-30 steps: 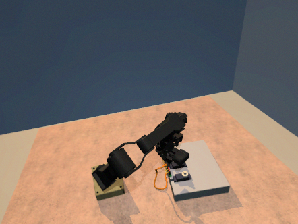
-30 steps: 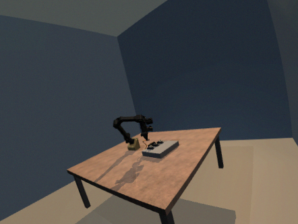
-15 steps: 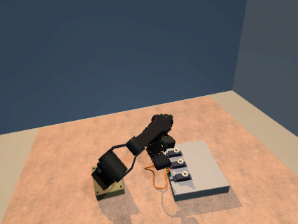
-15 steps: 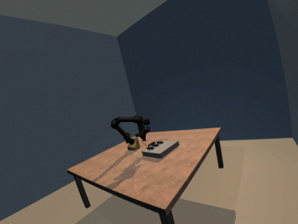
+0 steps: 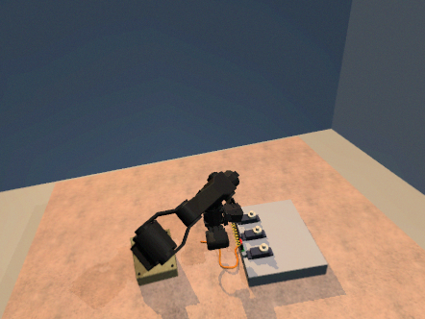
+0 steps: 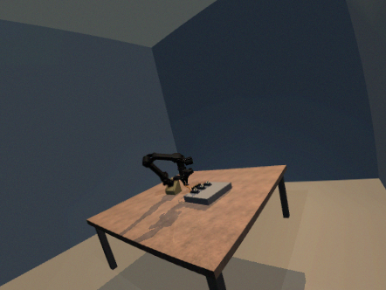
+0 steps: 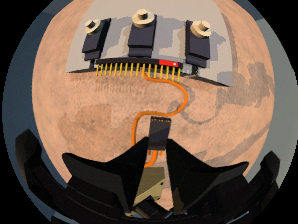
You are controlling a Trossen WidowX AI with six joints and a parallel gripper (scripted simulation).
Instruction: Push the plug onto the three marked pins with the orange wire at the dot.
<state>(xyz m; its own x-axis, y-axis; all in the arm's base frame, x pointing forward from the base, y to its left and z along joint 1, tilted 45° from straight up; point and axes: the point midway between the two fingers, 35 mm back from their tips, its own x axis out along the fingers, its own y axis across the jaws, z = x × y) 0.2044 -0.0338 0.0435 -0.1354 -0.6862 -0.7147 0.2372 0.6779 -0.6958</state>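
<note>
Right now my gripper tip is 80 mm short of the red marked band, 20 mm to the left of it and 20 mm above it. The rest, counted from my gripper tip: holder (240 mm ahead, 30 mm to the right, 70 mm below).
</note>
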